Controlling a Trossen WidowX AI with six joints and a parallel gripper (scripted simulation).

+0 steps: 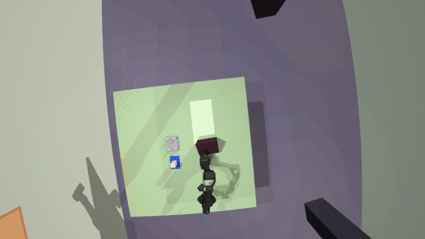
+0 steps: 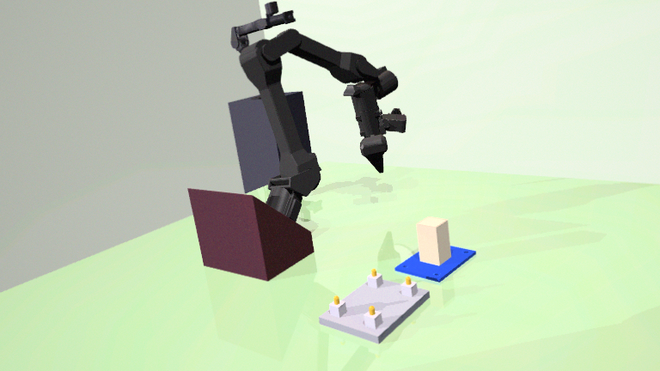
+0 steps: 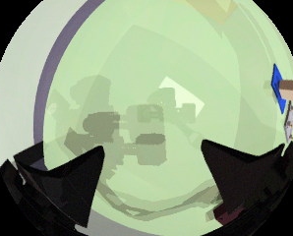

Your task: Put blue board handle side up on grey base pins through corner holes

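Right now the blue board is 290 mm to the right of my gripper tip, 250 mm ahead of it and 70 mm below it. The rest, counted from my gripper tip: grey base 480 mm to the right, 230 mm ahead, 90 mm below.
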